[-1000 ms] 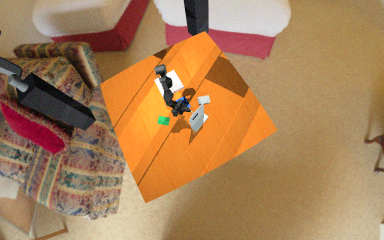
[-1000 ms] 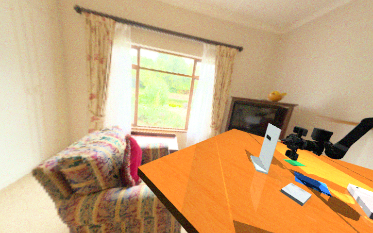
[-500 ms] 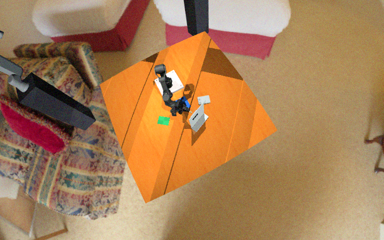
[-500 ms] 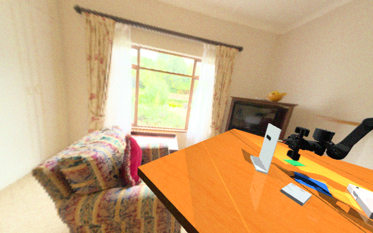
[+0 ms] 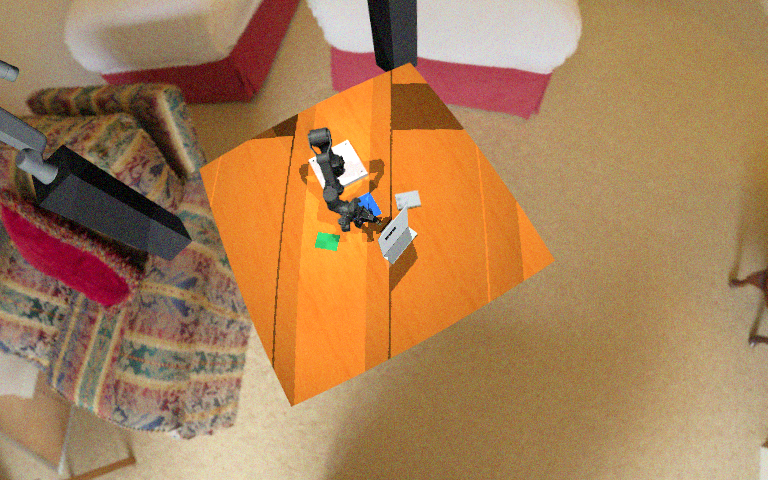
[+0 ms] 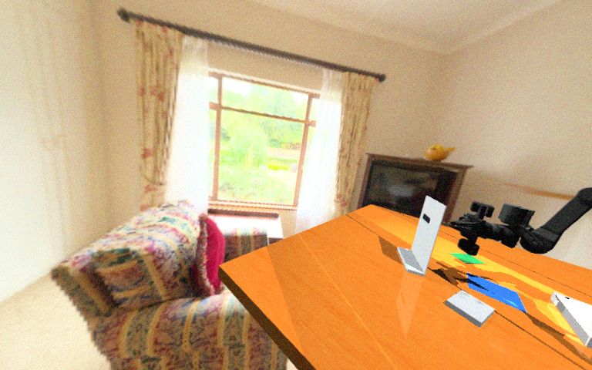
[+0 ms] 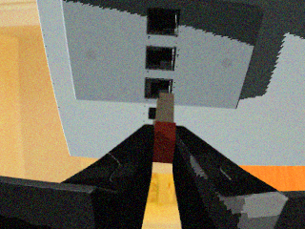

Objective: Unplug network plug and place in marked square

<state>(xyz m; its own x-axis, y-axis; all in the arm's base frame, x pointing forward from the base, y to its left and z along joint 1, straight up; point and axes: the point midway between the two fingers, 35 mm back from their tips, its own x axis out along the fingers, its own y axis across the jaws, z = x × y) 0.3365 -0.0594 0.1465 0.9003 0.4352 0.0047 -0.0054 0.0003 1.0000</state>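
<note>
Now: the blue square 17 cm below my gripper tip, 15 cm behind it and 2 cm to the left of it. Also, from my gripper tip: green square 20 cm to the right, 17 cm below, 13 cm behind; plug 1 cm ahead.
</note>
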